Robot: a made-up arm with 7 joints.
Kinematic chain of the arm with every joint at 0, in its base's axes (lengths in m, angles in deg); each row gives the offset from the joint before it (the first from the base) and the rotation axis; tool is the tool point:
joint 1: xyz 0 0.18 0.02 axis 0.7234 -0.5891 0.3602
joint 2: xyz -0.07 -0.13 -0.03 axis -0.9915 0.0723 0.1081
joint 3: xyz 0 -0.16 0.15 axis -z
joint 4: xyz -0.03 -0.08 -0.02 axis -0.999 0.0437 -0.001
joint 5: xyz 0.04 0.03 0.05 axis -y
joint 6: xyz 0.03 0 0.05 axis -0.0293 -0.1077 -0.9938
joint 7: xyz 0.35 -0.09 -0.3 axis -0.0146 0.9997 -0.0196
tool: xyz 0 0.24 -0.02
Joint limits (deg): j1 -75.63..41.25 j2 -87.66..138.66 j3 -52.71..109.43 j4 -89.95..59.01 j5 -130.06..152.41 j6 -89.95..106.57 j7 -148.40..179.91
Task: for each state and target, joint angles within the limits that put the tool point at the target. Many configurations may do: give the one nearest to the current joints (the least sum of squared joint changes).
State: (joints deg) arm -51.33 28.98 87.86 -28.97 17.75 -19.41 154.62
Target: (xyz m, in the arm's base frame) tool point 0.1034 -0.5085 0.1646
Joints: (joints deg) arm -9.54 -6.50 80.99 -21.83 20.53 -7.48 155.92
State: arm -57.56 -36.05 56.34 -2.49 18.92 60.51 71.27
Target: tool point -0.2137 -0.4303 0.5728
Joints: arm -56.61 -28.24 53.42 -0.06 43.81 57.28 68.40
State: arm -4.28 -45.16 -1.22 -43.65 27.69 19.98 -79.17
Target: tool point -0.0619 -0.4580 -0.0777
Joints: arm -50.13 -51.17 24.83 -40.45 8.27 47.36 -79.96
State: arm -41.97 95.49 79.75 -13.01 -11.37 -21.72 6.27
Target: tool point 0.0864 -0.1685 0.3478
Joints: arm -36.67 80.63 82.63 13.19 -33.24 -13.62 6.86
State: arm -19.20 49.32 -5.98 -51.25 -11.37 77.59 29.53
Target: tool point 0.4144 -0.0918 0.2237
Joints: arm -19.58 69.21 -3.34 -40.08 17.67 61.32 29.43
